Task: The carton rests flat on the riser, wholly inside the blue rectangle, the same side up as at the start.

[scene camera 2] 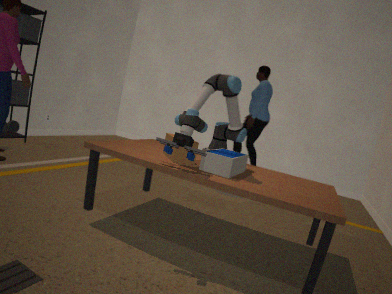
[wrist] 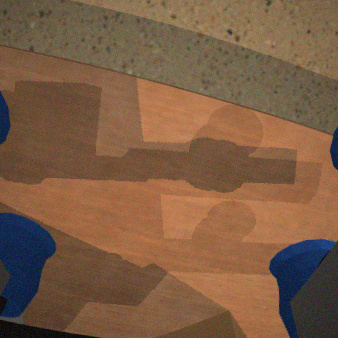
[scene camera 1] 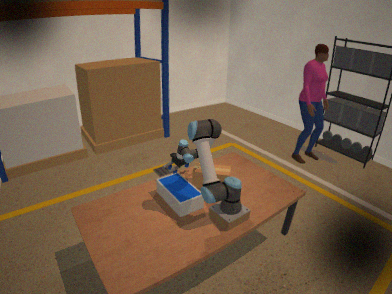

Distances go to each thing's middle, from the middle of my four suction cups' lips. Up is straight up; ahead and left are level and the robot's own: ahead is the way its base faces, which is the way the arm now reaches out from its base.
Labels:
The riser (scene camera 1: 184, 198) lies 28 cm behind my suction cup, 23 cm to the left of it and 3 cm below it.

